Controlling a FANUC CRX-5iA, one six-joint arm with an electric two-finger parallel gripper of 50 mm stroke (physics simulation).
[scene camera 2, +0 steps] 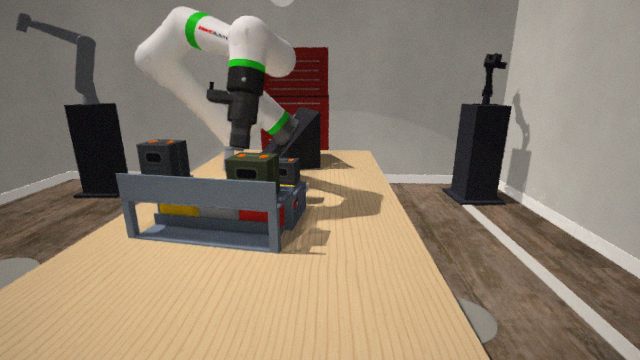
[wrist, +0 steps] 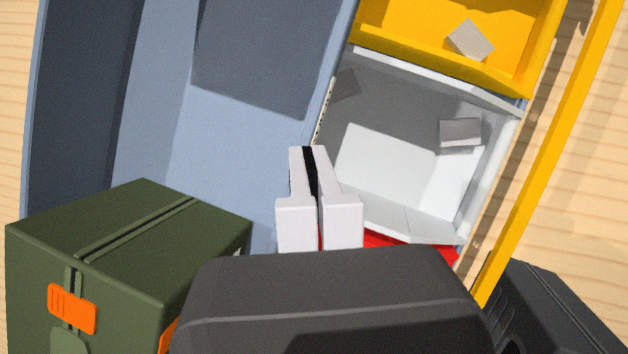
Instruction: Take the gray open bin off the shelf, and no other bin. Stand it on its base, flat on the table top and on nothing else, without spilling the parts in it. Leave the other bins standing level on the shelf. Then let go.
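Places are measured from the arm's base along level axes (x ahead, y left, z up), in centimetres.
Pixels of known places: gripper, fingertip midpoint: [wrist: 307,168]; arm's base, link origin: [scene camera 2: 289,133].
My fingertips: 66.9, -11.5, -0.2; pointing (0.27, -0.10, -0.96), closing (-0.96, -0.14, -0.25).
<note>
Ahead of a thing's pixels: the offset from my fingertips to its top centre, as dx, dy, dz. "spot": to the spot under its first point.
The gray open bin @[-3.5, -0.6, -5.7] [wrist: 385,170] [scene camera 2: 218,213] stands in the shelf @[spot: +5.7, +0.1, -3.6] [wrist: 225,145] [scene camera 2: 197,190], between a yellow bin @[-5.8, -11.6, -5.7] [wrist: 545,50] [scene camera 2: 178,210] and a red bin @[-1.0, +10.3, -5.7] [wrist: 442,254] [scene camera 2: 253,216]. Small gray block-like parts lie inside it in the wrist view. My gripper [wrist: 307,168] is shut, its two pale fingers together with nothing seen between them. In the wrist view the fingertips appear beside the gray bin's rim, at its shelf-panel side; whether they touch it I cannot tell. In the scene view the fingertips are hidden behind the green case.
A green case @[+8.5, +8.4, +6.1] [scene camera 2: 252,167] [wrist: 135,220] stands at the shelf, close to my gripper. A dark case @[spot: +7.3, -12.7, +5.0] [scene camera 2: 162,159] is at the left end, and another dark case @[-16.4, +12.9, -0.6] [scene camera 2: 291,172] [wrist: 555,300] at the right. A yellow bar @[-13.6, +1.5, -7.3] [wrist: 550,155] runs along the bins' open side.
</note>
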